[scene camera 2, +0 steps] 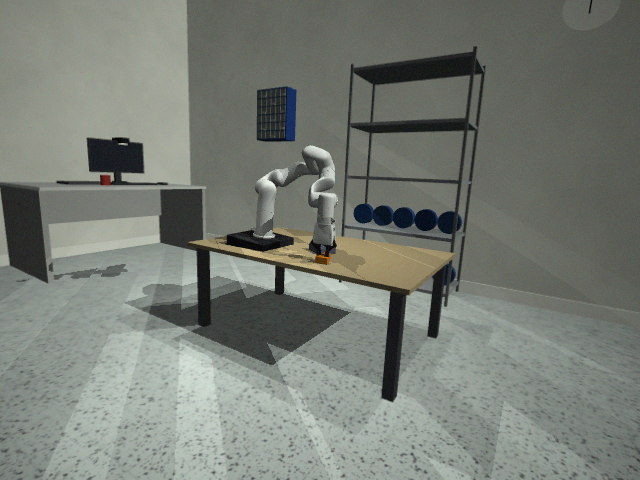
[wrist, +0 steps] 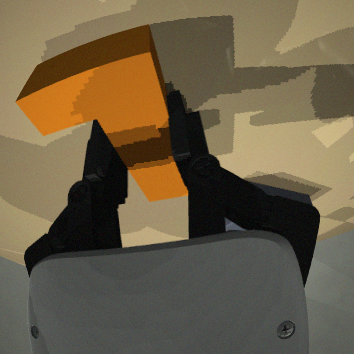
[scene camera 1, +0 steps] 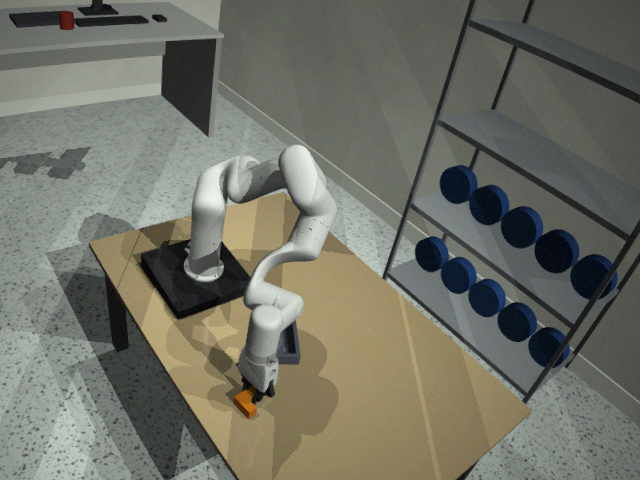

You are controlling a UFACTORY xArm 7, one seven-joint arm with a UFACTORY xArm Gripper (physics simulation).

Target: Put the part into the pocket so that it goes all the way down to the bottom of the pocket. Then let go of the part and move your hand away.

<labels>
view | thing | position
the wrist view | gripper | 144, 118
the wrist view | orange L-shaped part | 116, 79
</labels>
